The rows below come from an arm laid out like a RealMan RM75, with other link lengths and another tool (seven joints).
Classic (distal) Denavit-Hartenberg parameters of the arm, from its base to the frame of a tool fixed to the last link. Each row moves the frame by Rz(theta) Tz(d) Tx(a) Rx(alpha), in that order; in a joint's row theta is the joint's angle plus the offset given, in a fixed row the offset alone. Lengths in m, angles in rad.
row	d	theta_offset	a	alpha
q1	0.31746	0	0	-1.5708
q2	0	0	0	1.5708
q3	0.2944	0	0	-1.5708
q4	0	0	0	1.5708
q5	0.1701	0	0	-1.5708
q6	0	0	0	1.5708
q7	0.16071	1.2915	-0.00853	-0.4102
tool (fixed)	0.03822	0	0	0
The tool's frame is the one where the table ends.
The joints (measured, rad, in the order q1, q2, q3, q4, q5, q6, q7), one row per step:
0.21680 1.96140 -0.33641 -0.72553 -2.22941 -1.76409 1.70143
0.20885 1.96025 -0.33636 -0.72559 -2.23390 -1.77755 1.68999
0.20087 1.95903 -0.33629 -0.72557 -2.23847 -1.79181 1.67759
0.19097 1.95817 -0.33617 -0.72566 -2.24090 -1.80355 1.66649
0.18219 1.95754 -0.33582 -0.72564 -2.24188 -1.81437 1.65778
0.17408 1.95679 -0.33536 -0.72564 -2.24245 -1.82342 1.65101
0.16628 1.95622 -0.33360 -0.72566 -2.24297 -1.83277 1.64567
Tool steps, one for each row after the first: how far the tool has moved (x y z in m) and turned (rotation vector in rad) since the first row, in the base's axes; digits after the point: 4 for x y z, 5 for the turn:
0.0002 -0.0048 -0.0004 -0.00824 0.00034 0.00743
0.0002 -0.0098 -0.0008 -0.01666 0.00094 0.01599
0.0008 -0.0150 -0.0010 -0.02211 0.00176 0.02086
0.0010 -0.0194 -0.0011 -0.02607 0.00416 0.02469
0.0014 -0.0234 -0.0010 -0.02900 0.00639 0.02670
0.0017 -0.0272 -0.0007 -0.03107 0.00996 0.02752

